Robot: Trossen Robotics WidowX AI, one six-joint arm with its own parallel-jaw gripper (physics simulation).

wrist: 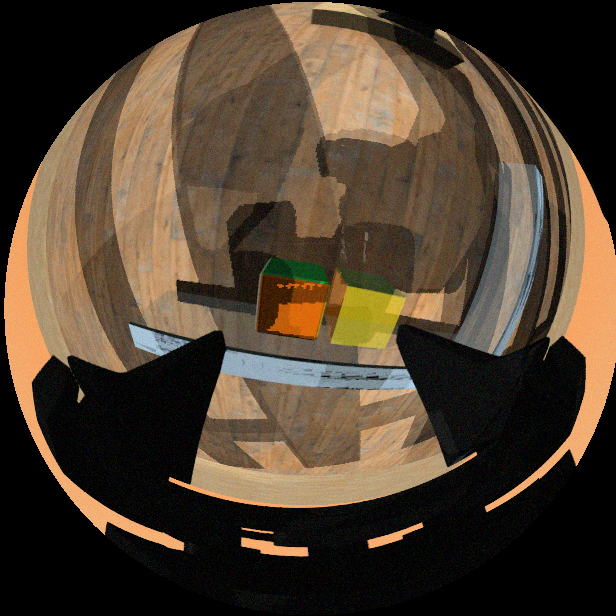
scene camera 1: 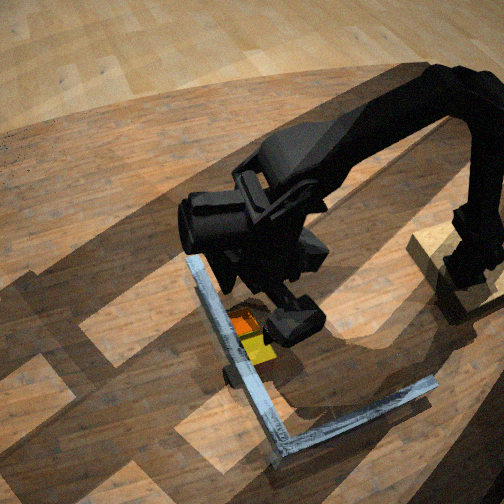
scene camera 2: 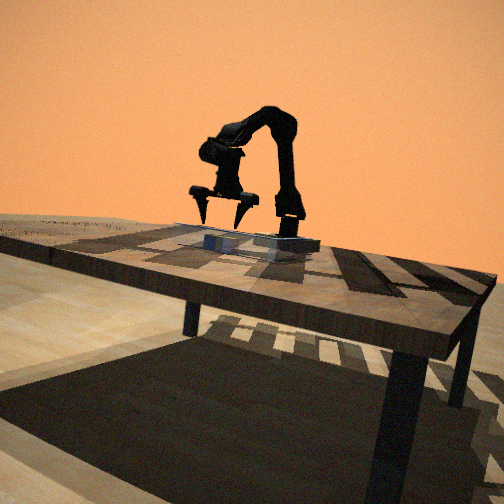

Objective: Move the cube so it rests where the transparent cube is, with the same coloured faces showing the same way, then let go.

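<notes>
The cube (wrist: pixel 293 298) shows an orange side and a green top in the wrist view. Right beside it is a cube with a yellow side and green top (wrist: pixel 367 312); I cannot tell which of the two is the transparent one. Both lie on the table against the metal L-shaped rail (scene camera 1: pixel 240 358). In scene camera 1 they appear orange (scene camera 1: pixel 243 323) and yellow (scene camera 1: pixel 259 348) under the arm. My gripper (wrist: pixel 312 400) is open and empty, hovering above the cubes; in scene camera 2 (scene camera 2: pixel 224 208) its fingers are clear of the table.
The rail's second leg (scene camera 1: pixel 360 412) runs right from the corner. The arm's base (scene camera 1: pixel 470 265) stands at the table's right. The table edge (scene camera 2: pixel 250 295) drops to the floor.
</notes>
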